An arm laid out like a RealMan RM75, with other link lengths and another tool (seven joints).
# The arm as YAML. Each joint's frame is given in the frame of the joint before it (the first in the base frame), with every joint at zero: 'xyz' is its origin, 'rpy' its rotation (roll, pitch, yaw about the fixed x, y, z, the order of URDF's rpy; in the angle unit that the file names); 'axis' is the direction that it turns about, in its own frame. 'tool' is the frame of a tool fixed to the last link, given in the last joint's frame.
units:
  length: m
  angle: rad
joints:
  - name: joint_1
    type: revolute
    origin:
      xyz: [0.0, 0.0, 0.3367]
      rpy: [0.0, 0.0, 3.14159]
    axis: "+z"
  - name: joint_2
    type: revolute
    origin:
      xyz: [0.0, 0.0, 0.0]
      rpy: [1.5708, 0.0, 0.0]
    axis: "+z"
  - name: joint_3
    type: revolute
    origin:
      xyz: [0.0, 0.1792, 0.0]
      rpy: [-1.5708, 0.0, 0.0]
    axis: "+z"
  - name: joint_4
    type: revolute
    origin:
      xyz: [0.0, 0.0, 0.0]
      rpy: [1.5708, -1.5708, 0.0]
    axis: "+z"
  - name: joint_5
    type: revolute
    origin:
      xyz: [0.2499, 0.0, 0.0]
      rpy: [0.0, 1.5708, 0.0]
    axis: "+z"
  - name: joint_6
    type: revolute
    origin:
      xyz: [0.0, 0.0, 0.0]
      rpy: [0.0, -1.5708, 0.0]
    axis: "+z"
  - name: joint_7
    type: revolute
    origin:
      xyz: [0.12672, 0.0, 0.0]
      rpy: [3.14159, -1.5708, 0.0]
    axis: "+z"
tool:
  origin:
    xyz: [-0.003, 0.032, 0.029]
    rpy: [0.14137, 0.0, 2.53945]
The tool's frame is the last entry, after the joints.
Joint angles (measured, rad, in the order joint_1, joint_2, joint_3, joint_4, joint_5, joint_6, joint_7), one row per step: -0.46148, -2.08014, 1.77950, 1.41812, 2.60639, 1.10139, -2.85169; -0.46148, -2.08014, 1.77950, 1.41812, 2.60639, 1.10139, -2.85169; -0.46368, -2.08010, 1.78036, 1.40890, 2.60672, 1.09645, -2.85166; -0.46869, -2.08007, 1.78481, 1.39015, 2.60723, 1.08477, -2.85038; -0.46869, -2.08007, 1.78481, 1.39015, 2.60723, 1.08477, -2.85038; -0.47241, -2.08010, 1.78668, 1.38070, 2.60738, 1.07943, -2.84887; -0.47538, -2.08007, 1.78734, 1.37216, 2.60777, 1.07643, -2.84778; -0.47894, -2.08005, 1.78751, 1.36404, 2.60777, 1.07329, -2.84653; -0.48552, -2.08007, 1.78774, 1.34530, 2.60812, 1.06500, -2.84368; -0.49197, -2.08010, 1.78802, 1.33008, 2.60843, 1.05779, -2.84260; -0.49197, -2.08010, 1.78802, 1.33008, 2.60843, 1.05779, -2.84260; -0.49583, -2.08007, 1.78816, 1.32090, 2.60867, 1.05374, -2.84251
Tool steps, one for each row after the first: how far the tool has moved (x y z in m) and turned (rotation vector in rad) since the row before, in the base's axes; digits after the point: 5 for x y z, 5 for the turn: 0.00000, 0.00000, 0.00000, 0.00000, 0.00000, 0.00000; -0.00165, 0.00038, -0.00107, -0.00004, 0.00201, 0.00266; -0.00291, 0.00060, -0.00273, -0.00145, 0.00479, 0.00170; 0.00000, 0.00000, 0.00000, 0.00000, 0.00000, 0.00000; -0.00114, 0.00043, -0.00128, -0.00115, 0.00279, -0.00061; -0.00141, 0.00028, -0.00089, -0.00133, 0.00316, 0.00143; -0.00106, 0.00044, -0.00077, -0.00091, 0.00245, 0.00062; -0.00295, 0.00098, -0.00171, -0.00108, 0.00539, 0.00252; -0.00197, 0.00093, -0.00141, -0.00015, 0.00376, 0.00167; 0.00000, 0.00000, 0.00000, 0.00000, 0.00000, 0.00000; -0.00124, 0.00051, -0.00082, -0.00003, 0.00228, 0.00166
